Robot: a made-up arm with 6 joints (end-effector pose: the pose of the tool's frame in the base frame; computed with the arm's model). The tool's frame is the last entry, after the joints.
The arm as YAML. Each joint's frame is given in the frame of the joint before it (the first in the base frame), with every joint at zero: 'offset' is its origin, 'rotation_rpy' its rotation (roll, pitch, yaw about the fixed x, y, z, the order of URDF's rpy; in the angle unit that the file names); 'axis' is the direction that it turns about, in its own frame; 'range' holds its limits. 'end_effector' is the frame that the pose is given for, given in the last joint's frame.
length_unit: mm
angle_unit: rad
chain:
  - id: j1
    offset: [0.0, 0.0, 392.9]
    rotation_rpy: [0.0, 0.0, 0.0]
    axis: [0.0, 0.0, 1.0]
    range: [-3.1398, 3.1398]
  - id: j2
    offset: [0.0, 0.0, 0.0]
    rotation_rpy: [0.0, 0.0, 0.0]
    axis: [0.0, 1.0, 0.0]
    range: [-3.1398, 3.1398]
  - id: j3
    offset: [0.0, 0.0, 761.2]
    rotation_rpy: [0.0, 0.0, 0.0]
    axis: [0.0, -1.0, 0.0]
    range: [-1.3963, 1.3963]
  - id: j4
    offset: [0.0, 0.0, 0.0]
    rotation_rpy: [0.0, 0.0, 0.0]
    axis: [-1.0, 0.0, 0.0]
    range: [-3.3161, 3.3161]
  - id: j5
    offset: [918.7, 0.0, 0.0]
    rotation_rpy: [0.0, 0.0, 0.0]
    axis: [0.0, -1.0, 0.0]
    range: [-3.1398, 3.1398]
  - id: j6
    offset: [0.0, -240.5, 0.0]
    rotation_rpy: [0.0, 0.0, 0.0]
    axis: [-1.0, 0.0, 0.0]
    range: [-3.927, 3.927]
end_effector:
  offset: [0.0, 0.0, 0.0]
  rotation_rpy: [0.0, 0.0, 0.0]
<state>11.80 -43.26 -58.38 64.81 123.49 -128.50</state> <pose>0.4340 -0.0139 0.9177 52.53 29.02 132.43</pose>
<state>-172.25 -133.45 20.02 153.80 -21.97 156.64</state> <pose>1.4381 -0.0221 0.1848 -130.82 -23.25 1.15</pose>
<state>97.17 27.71 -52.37 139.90 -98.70 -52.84</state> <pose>-0.2655 0.6367 0.1885 -101.20 -64.40 16.81</pose>
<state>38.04 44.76 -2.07 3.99 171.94 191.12</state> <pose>1.0746 0.5362 0.2748 -70.22 -15.45 -131.84</pose>
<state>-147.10 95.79 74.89 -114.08 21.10 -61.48</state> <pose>-1.2374 -0.9174 -0.2168 -19.12 150.85 21.70</pose>
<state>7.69 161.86 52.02 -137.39 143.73 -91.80</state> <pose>-0.2496 0.1449 -1.1394 -12.58 -79.71 -51.53</pose>
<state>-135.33 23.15 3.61 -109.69 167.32 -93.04</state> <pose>-0.7177 -0.8234 0.5721 147.73 75.82 33.23</pose>
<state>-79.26 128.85 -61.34 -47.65 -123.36 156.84</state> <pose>-0.2113 0.2449 0.2529 131.17 -51.90 20.28</pose>
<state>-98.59 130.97 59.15 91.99 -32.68 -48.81</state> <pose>-0.1545 -1.0788 -0.9040 23.85 103.78 -73.04</pose>
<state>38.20 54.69 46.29 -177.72 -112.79 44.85</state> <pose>1.0527 1.1342 0.6892 -111.70 15.27 -138.60</pose>
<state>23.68 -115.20 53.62 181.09 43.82 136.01</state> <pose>-1.5519 -0.4180 0.2514 50.59 -114.53 59.98</pose>
